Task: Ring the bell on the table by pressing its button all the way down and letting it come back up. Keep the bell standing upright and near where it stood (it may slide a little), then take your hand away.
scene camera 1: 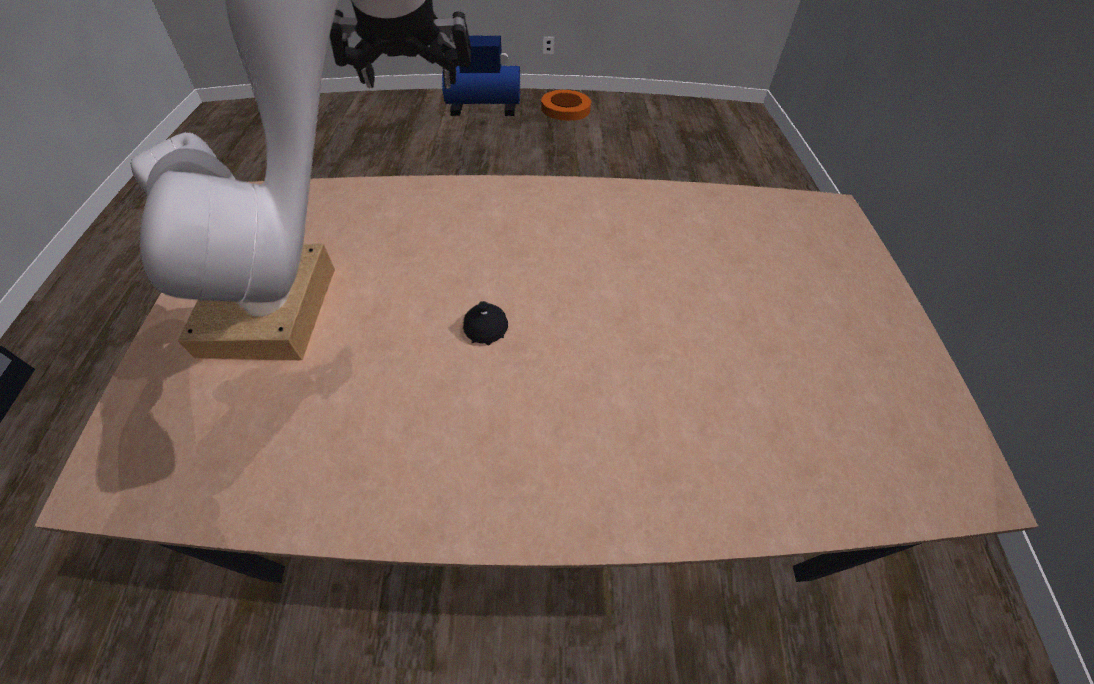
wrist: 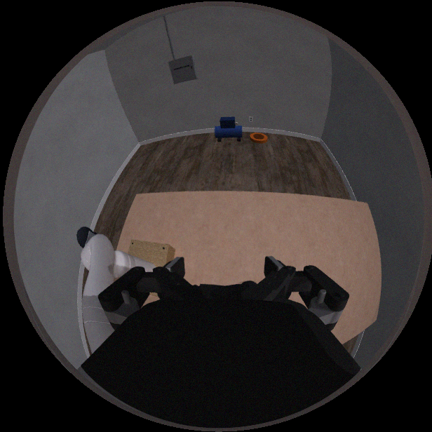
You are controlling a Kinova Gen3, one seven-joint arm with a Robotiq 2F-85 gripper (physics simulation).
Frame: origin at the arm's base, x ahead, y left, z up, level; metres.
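Seen in the pictures: gripper, fingertip midpoint: [scene camera 1: 409, 82].
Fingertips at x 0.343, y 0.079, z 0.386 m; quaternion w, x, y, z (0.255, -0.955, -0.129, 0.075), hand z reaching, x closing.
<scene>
Offsets run from my fingertips to a thing's top centre. Level surfaces: height alone.
A small black dome-shaped bell {dx +0.068, dy -0.012, dz -0.388 m} [scene camera 1: 485, 325] stands upright on the tan table {dz -0.454 m} [scene camera 1: 685, 362] [wrist: 250, 225], left of the table's middle in the scene view. Its small button {dx +0.068, dy -0.012, dz -0.388 m} [scene camera 1: 483, 305] sticks up at the top. My gripper [scene camera 1: 409, 79] [wrist: 224, 266] is open with nothing between its fingers. It hangs high up, well above and apart from the bell, at the top of the scene view. In the wrist view the bell cannot be made out clearly; the dark gripper body covers the near part of the table.
The white arm [scene camera 1: 282, 120] [wrist: 100, 280] rises from a wooden base block [scene camera 1: 233, 332] [wrist: 150, 252] at the table's left. A blue compressor [scene camera 1: 484, 84] [wrist: 228, 132] and an orange ring [scene camera 1: 566, 114] [wrist: 259, 141] are on the floor beyond the table's far edge.
</scene>
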